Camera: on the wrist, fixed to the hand. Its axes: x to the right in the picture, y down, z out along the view.
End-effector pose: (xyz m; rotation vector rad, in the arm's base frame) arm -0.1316 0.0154 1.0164 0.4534 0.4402 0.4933
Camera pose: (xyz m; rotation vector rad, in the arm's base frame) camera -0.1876 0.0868 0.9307 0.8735 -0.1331 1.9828
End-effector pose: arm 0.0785 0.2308 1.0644 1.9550 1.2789 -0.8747
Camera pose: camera 0.1361 0.3247 1.1230 2.1099 -0.5676 -0.1523
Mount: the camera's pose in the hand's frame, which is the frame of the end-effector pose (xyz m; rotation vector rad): 0.0186 0.0320 -0.1192 0.0863 -0.1276 1.6099
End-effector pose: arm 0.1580 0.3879 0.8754 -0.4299 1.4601 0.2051
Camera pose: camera 0.0386 0.3667 0.8458 0.9152 1.3656 1.3879
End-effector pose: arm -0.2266 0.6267 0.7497 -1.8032 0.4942 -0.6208
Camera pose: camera -0.2884 0.5183 0.7523 -0.8530 1.5036 0.5818
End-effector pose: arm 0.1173 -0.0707 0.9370 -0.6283 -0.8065 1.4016
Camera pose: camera 0.1931 -0.0399 0.8427 1.2072 0.1848 -2.8801
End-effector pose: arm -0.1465 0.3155 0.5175 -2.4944 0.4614 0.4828
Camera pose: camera -0.1151 0.2177 0.5884 -1.4619 2.2916 1.0871
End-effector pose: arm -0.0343 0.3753 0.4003 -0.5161 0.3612 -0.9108
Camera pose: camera -0.0629 0.3442 0.2829 -0.0773 0.4723 0.6606
